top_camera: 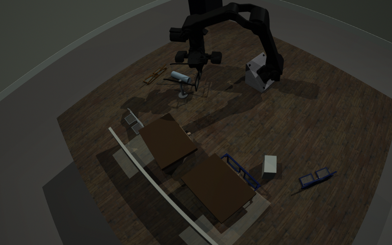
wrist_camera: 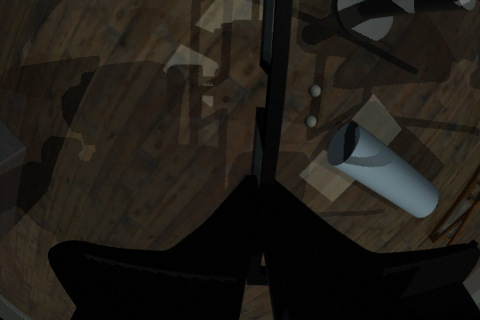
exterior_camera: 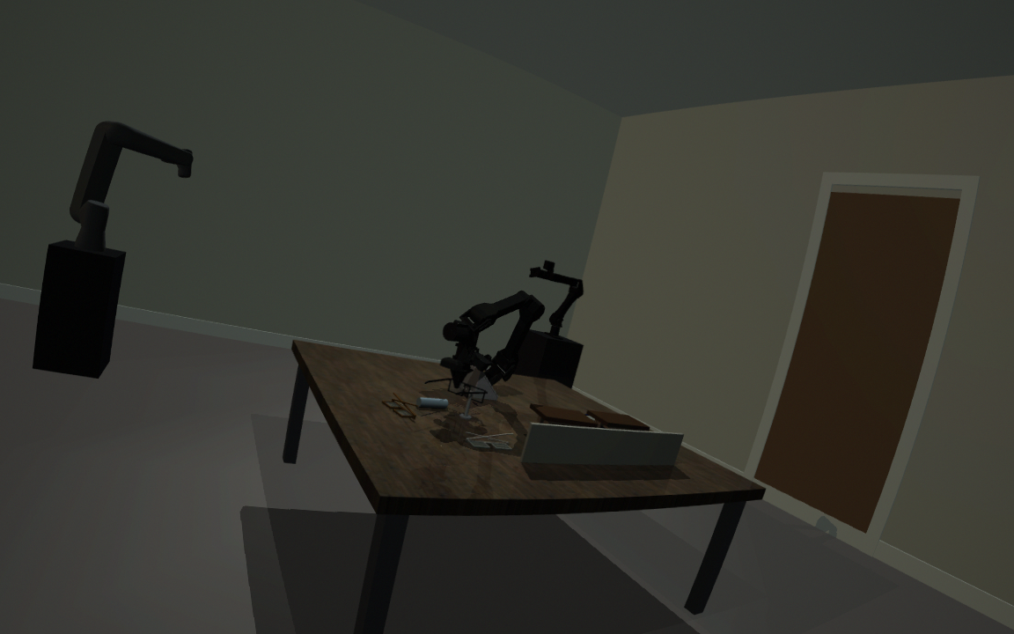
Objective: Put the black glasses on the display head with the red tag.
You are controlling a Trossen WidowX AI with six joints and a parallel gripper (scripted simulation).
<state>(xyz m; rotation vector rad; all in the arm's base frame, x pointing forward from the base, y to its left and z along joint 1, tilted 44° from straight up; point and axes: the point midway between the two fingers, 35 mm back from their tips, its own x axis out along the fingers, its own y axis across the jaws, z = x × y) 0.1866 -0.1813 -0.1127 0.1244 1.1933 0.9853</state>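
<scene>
Now: the disc base 11 cm ahead of my gripper tip and 4 cm below it. From my gripper tip the other things lie so: long pale panel (45 cm ahead, 30 cm to the left, 1 cm below); white box (47 cm to the left, 16 cm ahead, 4 cm below).
</scene>
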